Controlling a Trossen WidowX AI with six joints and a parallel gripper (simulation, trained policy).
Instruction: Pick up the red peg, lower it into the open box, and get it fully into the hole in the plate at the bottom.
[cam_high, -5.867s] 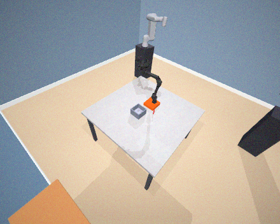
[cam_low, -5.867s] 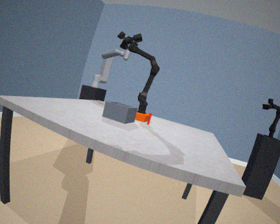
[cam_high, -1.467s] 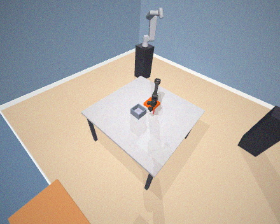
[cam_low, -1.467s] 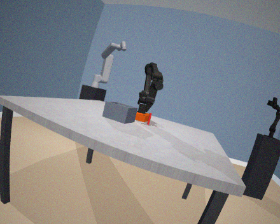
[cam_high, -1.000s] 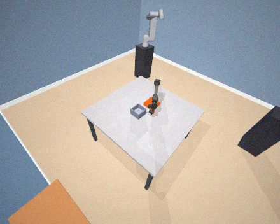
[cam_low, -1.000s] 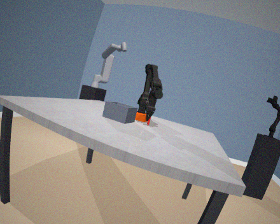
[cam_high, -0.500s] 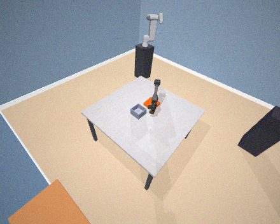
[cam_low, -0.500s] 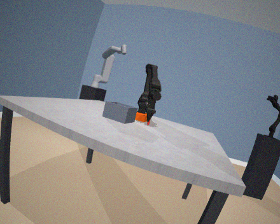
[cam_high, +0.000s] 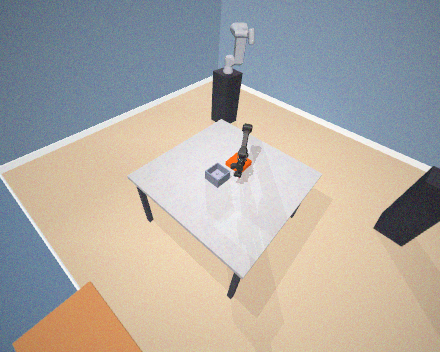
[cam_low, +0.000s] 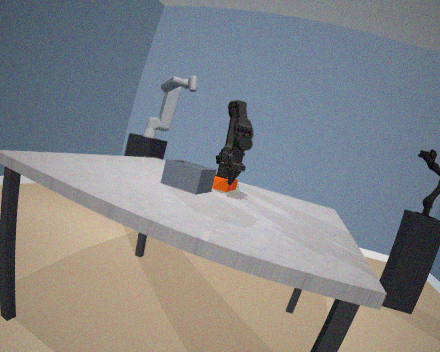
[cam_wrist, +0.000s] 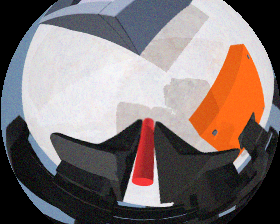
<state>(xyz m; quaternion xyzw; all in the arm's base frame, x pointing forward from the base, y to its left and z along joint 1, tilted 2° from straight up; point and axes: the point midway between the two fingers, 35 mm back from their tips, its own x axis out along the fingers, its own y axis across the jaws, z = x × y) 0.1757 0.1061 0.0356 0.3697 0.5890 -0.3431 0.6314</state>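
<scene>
The grey box lies 140 mm ahead of my gripper tip, 130 mm to the right of it and 20 mm below it. The rest, counted from my gripper tip: red peg 20 mm above, 10 mm to the left, 10 mm behind.
</scene>
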